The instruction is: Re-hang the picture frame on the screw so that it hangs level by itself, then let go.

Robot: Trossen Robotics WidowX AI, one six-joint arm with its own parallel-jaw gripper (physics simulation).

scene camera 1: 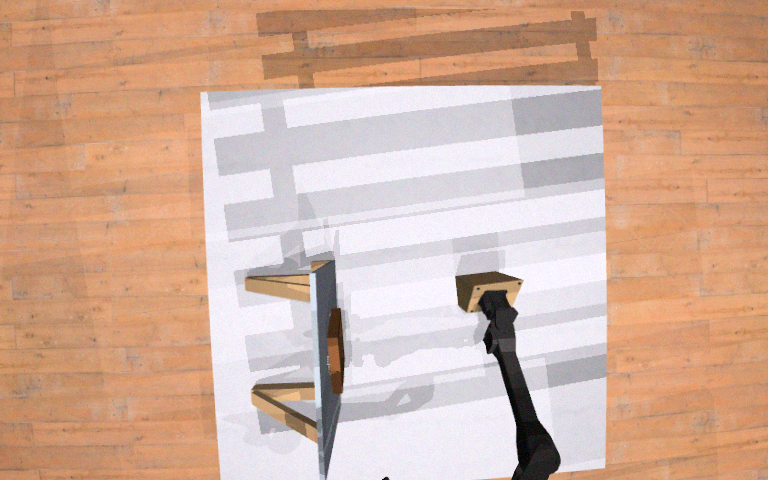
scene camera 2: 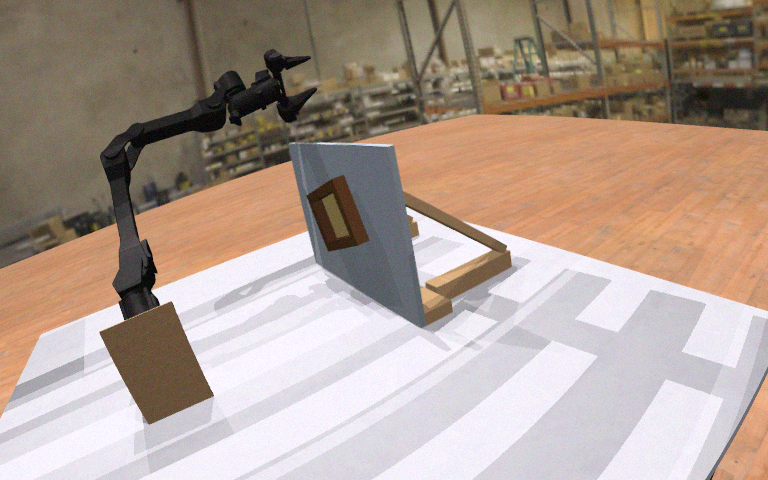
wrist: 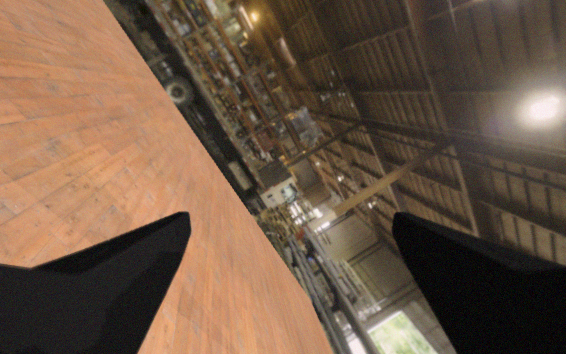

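Where they show: gripper, fingertip midpoint: [scene camera 2: 313,72] [wrist: 292,221]; arm's base, origin of the base link: [scene camera 1: 492,297] [scene camera 2: 146,328].
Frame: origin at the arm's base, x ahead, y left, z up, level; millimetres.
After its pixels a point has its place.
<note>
The brown wooden picture frame [scene camera 1: 336,353] {x 411, y 115, z 105 mm} [scene camera 2: 355,212] {x 430, y 51, z 51 mm} with a tan middle is on the front face of the upright blue-grey panel [scene camera 1: 328,418] [scene camera 2: 373,181]. In scene camera 2 its sides lean relative to the panel's edges, so it sits tilted, not level. The screw does not show. My gripper [scene camera 2: 313,74] {x 499, y 307, z 335 mm} [wrist: 292,221] {x 499, y 307, z 335 mm} is open and empty, above and to the left of the panel's top edge in scene camera 2, apart from the frame. In scene camera 1 the gripper lies outside the bottom edge. The picture frame does not show in the wrist view.
Wooden struts [scene camera 1: 283,404] {x 573, y 311, z -17 mm} [scene camera 2: 472,271] {x 607, y -35, z -109 mm} brace the panel from behind. The arm's base is at a wooden block [scene camera 1: 489,285] {x 24, y -38, z 38 mm} [scene camera 2: 158,362] {x 2, y -46, z -43 mm}. The panel stands on a white sheet [scene camera 1: 396,135] [scene camera 2: 317,418] on the wood-plank surface [scene camera 1: 113,226] [scene camera 2: 566,152] [wrist: 100,150].
</note>
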